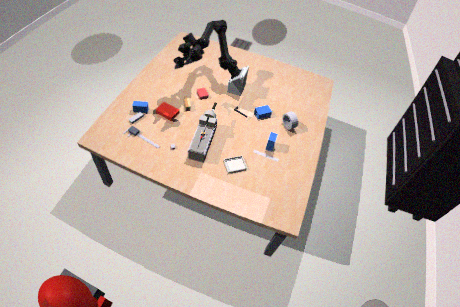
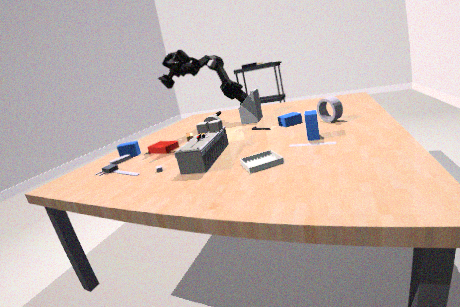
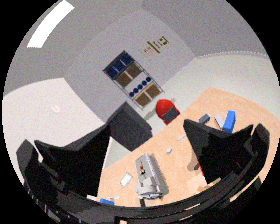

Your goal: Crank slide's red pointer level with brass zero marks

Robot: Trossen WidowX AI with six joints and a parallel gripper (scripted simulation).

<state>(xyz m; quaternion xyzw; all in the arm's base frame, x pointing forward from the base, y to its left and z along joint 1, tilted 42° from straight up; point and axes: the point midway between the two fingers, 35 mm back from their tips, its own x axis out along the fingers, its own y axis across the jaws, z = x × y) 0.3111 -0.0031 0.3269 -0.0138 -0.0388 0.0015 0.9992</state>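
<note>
My gripper tip is 220 mm above the dark crank handle, 210 mm to the right of it and 20 mm past it. Also, from my gripper tip: red block 330 mm below, 60 mm to the right, 50 mm ahead; then white tray 440 mm to the left, 340 mm below, 230 mm ahead; then red pointer 260 mm below, 230 mm to the left, 200 mm ahead.
</note>
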